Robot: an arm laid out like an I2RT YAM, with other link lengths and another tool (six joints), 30 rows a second.
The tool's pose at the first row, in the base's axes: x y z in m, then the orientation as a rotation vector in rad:
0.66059, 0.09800, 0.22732, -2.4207, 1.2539, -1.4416
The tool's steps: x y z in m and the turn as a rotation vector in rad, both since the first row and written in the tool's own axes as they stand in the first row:
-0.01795, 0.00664, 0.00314, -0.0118, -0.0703, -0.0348
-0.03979, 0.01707, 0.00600, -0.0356, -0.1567, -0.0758
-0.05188, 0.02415, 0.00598, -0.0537, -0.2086, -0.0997
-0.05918, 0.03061, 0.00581, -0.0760, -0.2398, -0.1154
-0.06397, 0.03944, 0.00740, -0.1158, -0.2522, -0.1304
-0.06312, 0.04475, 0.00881, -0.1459, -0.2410, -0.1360
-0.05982, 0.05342, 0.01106, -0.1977, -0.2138, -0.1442
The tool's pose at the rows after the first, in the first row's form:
0.65473, 0.10445, 0.20999, -2.4895, 1.2150, -1.3483
0.64543, 0.11104, 0.18845, -2.5729, 1.1760, -1.2275
0.63828, 0.11436, 0.17687, -2.6219, 1.1556, -1.1520
0.63250, 0.11495, 0.16904, -2.6590, 1.1526, -1.1018
0.62720, 0.11170, 0.16099, -2.7018, 1.1721, -1.0707
0.62522, 0.10712, 0.15855, 2.6847, -1.1815, 1.0599
0.62239, 0.09838, 0.15594, 2.6245, -1.1885, 1.0414

